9 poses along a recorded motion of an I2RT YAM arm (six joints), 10 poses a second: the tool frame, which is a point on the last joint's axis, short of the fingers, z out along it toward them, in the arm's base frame.
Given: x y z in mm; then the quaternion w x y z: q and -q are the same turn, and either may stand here.
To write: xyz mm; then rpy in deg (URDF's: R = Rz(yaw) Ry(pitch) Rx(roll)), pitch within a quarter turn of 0, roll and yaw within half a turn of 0. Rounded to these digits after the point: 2 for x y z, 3 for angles.
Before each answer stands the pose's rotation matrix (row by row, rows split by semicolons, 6 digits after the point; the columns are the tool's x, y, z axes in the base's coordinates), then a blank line. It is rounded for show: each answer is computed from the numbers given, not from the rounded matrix.
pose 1, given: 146.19, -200.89, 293.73, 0.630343, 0.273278, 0.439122, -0.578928
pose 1, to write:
-0.055973 0.969852 0.237179; -0.489842 0.180322 -0.852959; -0.870012 -0.163922 0.464981

146.19, -200.89, 293.73, -19.419, 60.460, -96.519
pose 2, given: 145.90, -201.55, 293.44, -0.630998, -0.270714, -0.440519, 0.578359
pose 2, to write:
-0.057112 0.968395 0.242793; -0.491377 0.184430 -0.851196; -0.869072 -0.167916 0.465314

145.90, -201.55, 293.44, -19.843, 60.351, -96.630
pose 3, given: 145.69, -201.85, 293.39, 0.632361, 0.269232, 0.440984, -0.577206
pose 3, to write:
-0.055267 0.967459 0.246918; -0.492551 0.188695 -0.849581; -0.868527 -0.168574 0.466094

145.69, -201.85, 293.39, -19.884, 60.288, -96.402
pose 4, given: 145.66, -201.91, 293.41, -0.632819, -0.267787, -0.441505, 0.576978
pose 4, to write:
-0.055661 0.966704 0.249771; -0.493787 0.190773 -0.848399; -0.867800 -0.170556 0.466727

145.66, -201.91, 293.41, -20.074, 60.204, -96.431
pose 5, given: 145.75, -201.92, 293.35, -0.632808, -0.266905, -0.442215, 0.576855
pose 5, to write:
-0.056632 0.966136 0.251743; -0.494018 0.192000 -0.847987; -0.867605 -0.172389 0.466415

145.75, -201.92, 293.35, -20.284, 60.182, -96.540
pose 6, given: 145.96, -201.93, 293.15, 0.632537, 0.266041, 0.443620, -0.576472
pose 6, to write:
-0.058238 0.965322 0.254482; -0.493238 0.193804 -0.848031; -0.867943 -0.174908 0.464847

145.96, -201.93, 293.15, -20.620, 60.220, -96.734
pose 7, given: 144.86, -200.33, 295.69, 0.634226, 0.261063, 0.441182, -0.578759
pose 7, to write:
-0.059207 0.964481 0.257433; -0.503775 0.193768 -0.841822; -0.861803 -0.179530 0.474409

144.86, -200.33, 295.69, -20.728, 59.520, -96.703
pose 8, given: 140.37, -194.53, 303.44, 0.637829, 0.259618, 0.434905, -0.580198
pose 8, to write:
-0.051545 0.965953 0.253531; -0.514316 0.191937 -0.835846; -0.856050 -0.173478 0.486912

140.37, -194.53, 303.44, -19.610, 58.876, -95.723
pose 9, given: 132.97, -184.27, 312.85, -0.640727, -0.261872, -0.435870, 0.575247
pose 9, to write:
-0.041784 0.965437 0.257265; -0.508868 0.201028 -0.837043; -0.859830 -0.165889 0.482881

132.97, -184.27, 312.85, -18.960, 59.297, -94.694
